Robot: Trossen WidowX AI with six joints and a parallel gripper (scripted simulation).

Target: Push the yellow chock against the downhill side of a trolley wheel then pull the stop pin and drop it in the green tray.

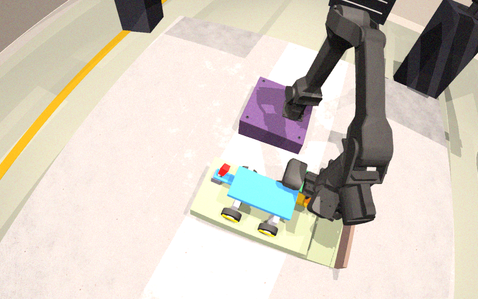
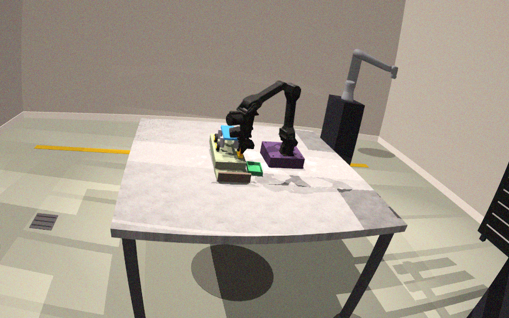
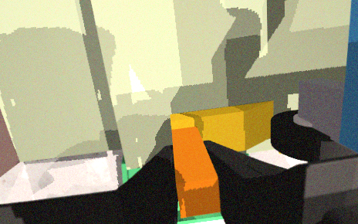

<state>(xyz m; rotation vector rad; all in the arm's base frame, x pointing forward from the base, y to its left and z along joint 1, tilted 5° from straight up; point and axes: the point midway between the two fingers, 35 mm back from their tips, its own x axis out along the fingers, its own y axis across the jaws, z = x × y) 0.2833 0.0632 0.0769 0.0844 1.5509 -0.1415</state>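
The yellow chock is 2 cm to the right of my gripper tip and 1 cm below it. Also, from my gripper tip: blue trolley: 12 cm to the right, 3 cm ahead, 2 cm above; then brown stop board: 13 cm to the left, 7 cm ahead, 6 cm below; then pale green ramp: 12 cm to the right, 4 cm below, 4 cm ahead.
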